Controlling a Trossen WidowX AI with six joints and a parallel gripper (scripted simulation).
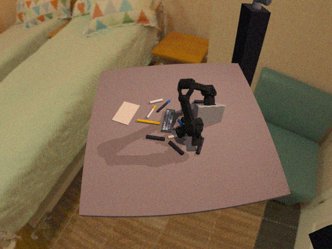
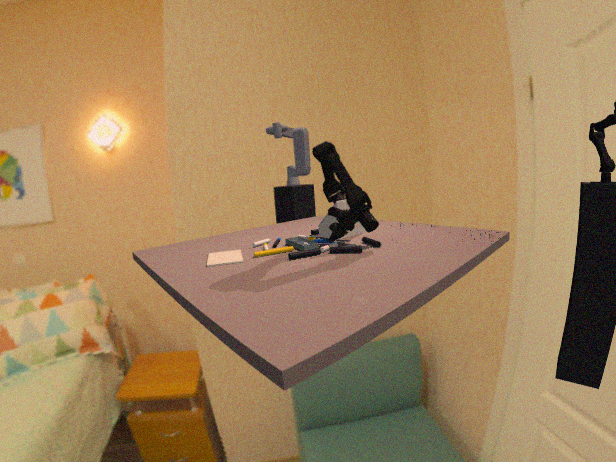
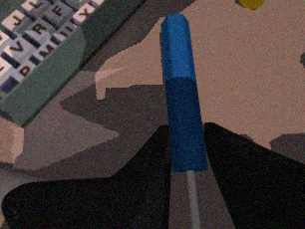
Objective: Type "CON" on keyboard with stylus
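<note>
The blue stylus is 10 mm to the left of my gripper tip. Round my gripper tip: yellow marker (230 mm ahead, 90 mm to the right); then white card (380 mm ahead, 210 mm to the right, 10 mm below).
</note>
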